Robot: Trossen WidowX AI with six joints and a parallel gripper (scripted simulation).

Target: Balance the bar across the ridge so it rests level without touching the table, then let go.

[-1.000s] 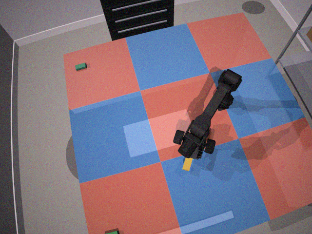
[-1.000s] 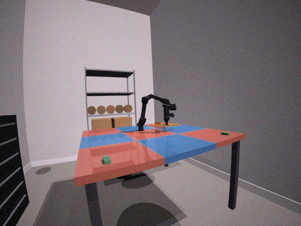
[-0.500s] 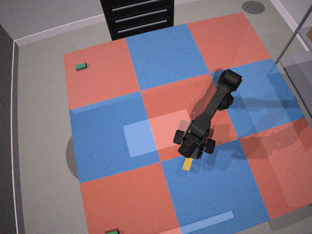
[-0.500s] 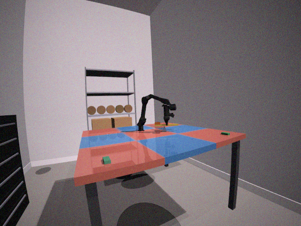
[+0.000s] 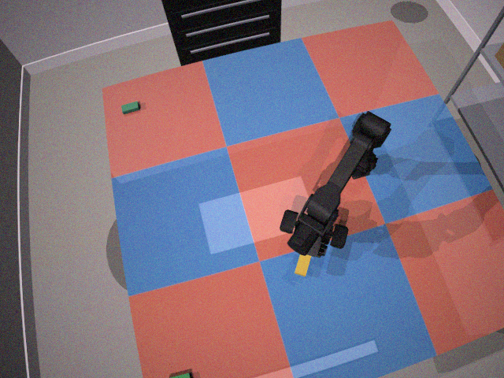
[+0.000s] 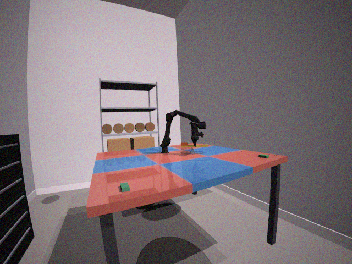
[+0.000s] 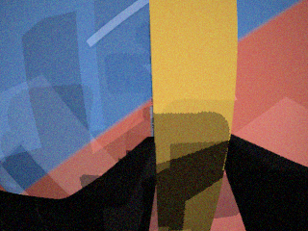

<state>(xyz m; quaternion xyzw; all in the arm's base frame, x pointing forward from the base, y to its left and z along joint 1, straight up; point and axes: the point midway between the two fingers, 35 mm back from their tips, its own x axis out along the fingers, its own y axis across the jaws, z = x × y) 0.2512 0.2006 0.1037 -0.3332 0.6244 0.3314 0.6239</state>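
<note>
Right now my gripper tip is 4 cm above the grey wedge, 2 cm to the left of it and 2 cm past it. The rest, counted from my gripper tip: green block: 70 cm to the right, 49 cm ahead, 6 cm below.
</note>
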